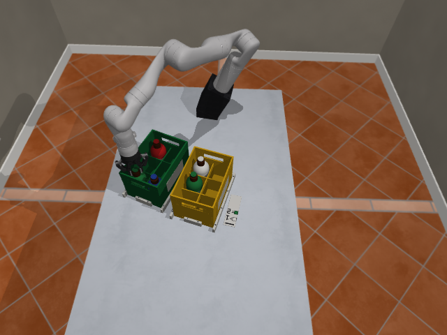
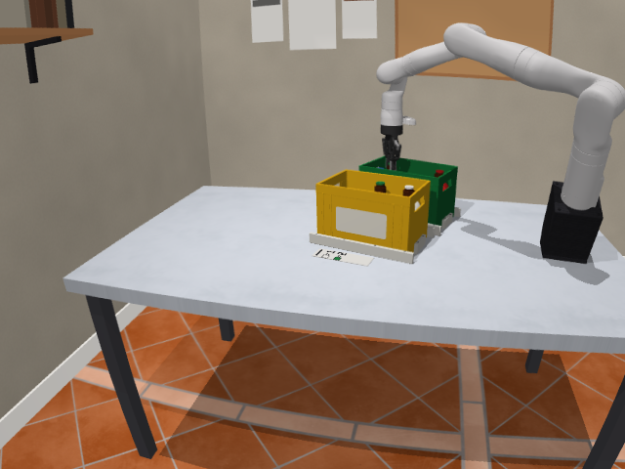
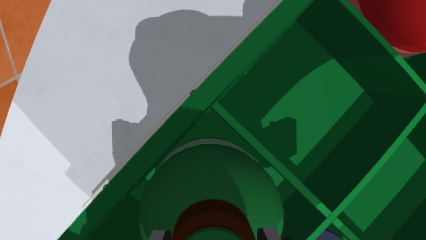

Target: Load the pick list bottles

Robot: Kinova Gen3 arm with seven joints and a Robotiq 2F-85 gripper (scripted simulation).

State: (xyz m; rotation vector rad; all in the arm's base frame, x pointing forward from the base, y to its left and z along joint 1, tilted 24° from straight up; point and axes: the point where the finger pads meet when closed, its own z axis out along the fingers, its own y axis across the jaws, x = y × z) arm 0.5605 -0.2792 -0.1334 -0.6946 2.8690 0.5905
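The blue-label bottle lies 80 mm to the left of my hand, 70 mm below it and 20 mm ahead of it. From my hand the other things lie so: green crate (70 mm to the left, 70 mm below, 70 mm behind); white-label bottle (270 mm to the left, 90 mm behind, 70 mm below); red-label bottle (170 mm behind, 70 mm below, 50 mm to the left).
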